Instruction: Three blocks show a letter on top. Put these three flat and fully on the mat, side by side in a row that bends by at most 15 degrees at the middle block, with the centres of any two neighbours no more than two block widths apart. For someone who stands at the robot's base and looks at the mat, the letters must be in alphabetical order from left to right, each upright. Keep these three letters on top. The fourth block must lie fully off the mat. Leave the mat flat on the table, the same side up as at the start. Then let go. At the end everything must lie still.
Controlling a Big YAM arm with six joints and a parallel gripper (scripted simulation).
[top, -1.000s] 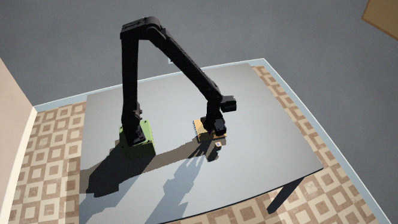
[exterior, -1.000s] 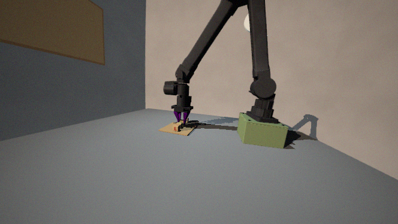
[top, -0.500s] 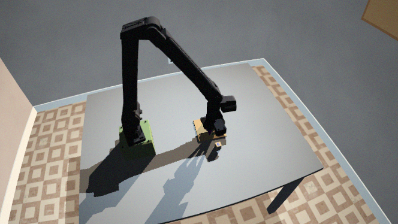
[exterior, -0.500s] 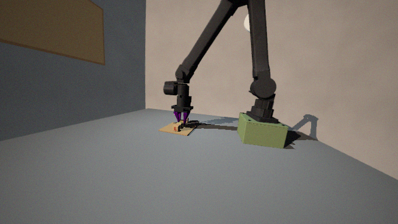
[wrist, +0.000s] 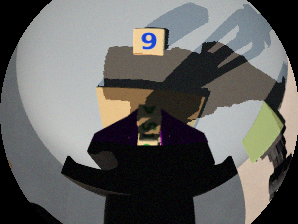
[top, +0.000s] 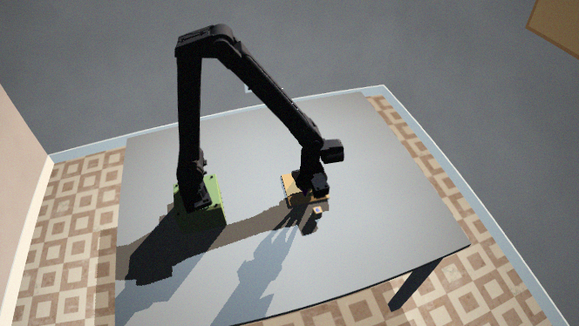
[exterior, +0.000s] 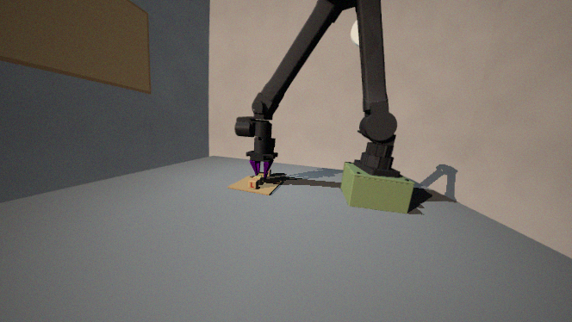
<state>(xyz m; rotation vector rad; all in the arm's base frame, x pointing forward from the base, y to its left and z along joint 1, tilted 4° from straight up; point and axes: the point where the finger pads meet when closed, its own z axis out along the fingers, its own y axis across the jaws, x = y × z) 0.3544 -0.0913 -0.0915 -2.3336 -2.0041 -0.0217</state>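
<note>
Now: hand 1 cm short of the block and 4 cm to the right of it. From my hand the other things lie so: tan mat (1 cm ahead, 4 cm to the left, 1 cm below).
</note>
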